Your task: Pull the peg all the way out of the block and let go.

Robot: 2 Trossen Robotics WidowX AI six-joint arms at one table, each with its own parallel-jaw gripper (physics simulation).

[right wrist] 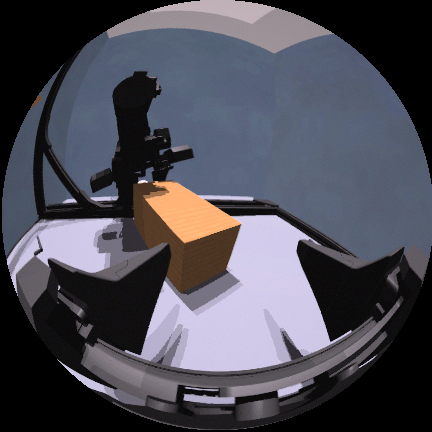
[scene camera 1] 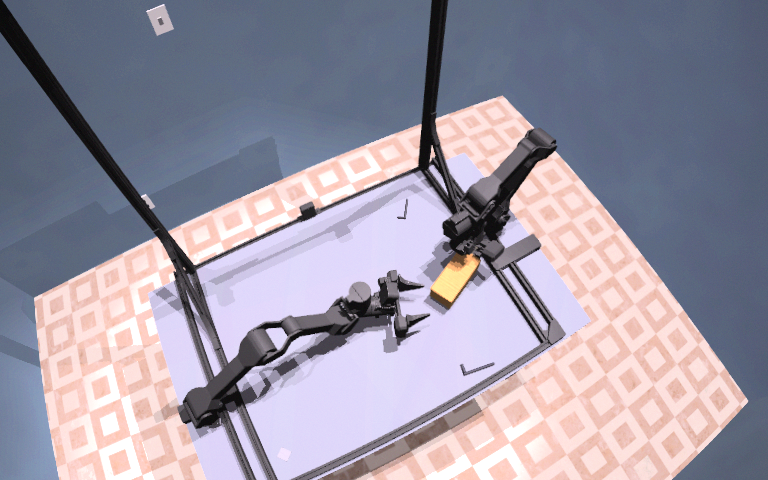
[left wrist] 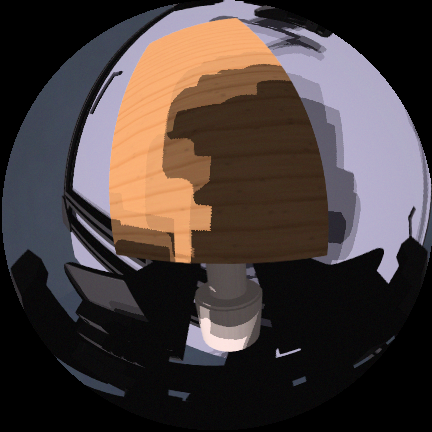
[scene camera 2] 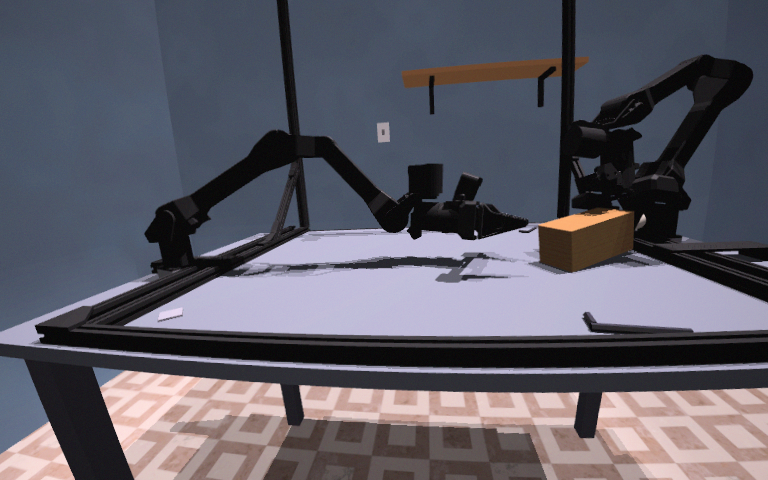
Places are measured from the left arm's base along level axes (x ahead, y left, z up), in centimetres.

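Where they show: left gripper, fingertip midpoint: (scene camera 2: 619, 238); right gripper, fingertip midpoint: (right wrist: 236, 248) (scene camera 1: 427, 300) (scene camera 2: 527, 222); left arm's base, origin of the base link: (right wrist: 127, 199) (scene camera 1: 490, 225) (left wrist: 253, 344) (scene camera 2: 656, 235); right arm's base, origin of the base link: (scene camera 1: 208, 414) (scene camera 2: 179, 265).
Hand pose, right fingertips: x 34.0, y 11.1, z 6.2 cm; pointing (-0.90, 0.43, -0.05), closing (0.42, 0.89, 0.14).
Each offset is from my right fingertips to the top centre of the thing. "*": to the spot under its first point.
An orange wooden block {dz +1.0, dx -12.0, dy -2.0 cm} (scene camera 1: 453, 283) (scene camera 2: 600, 243) (left wrist: 137, 135) (right wrist: 200, 215) lies on the table. A grey-white peg {dz +0.3, dx -19.7, dy -4.7 cm} (scene camera 2: 641, 220) (left wrist: 230, 320) (right wrist: 143, 182) with a wide head sticks out of its end face nearer the left arm's base; the rest of its shaft is hidden in the block. My left gripper (left wrist: 225, 239) has its dark fingers drawn in on both sides of the peg, against the head, just outside the block; its fingertips are partly hidden. My right gripper (scene camera 1: 425, 301) (scene camera 2: 525, 222) (right wrist: 236, 248) is open and empty, a little apart from the block's opposite end and above the table.
A black frame rail (scene camera 1: 523, 300) runs near the peg end of the block, with a dark flat bar (scene camera 1: 516, 252) beside it. Black L-shaped pieces {dz -7.3, dx -2.8, dy +22.3 cm} (scene camera 1: 478, 369) {dz -7.5, dx -14.5, dy -32.8 cm} (scene camera 1: 405, 210) lie on the table. A small pale square {* dz -7.9, dx +56.0, dy +14.6 cm} (scene camera 1: 283, 454) (scene camera 2: 170, 314) lies near a frame corner.
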